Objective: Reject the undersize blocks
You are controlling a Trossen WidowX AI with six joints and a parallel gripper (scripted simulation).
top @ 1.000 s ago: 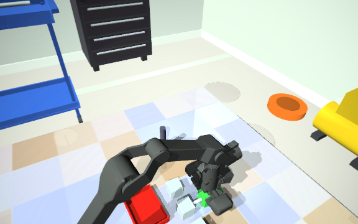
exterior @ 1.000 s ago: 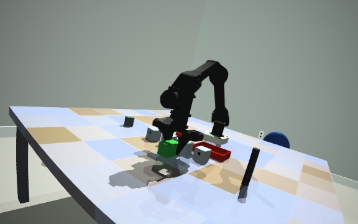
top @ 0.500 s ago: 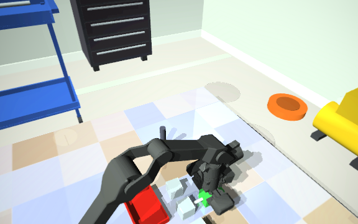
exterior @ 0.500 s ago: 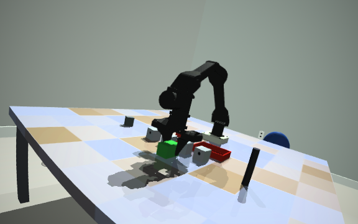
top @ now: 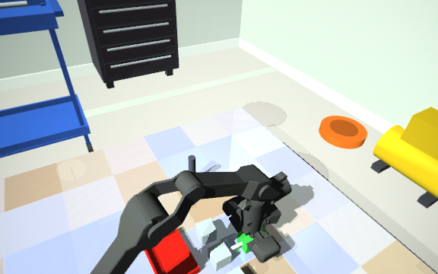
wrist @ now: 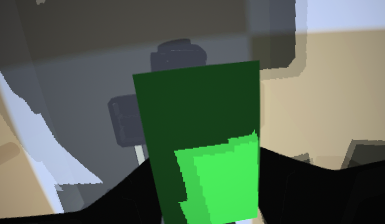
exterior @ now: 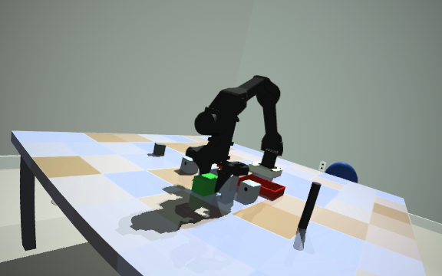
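The green GO gauge is 1 cm behind my gripper tip and 2 cm above it. Round my gripper tip: red reject tray 21 cm behind, 3 cm to the left.
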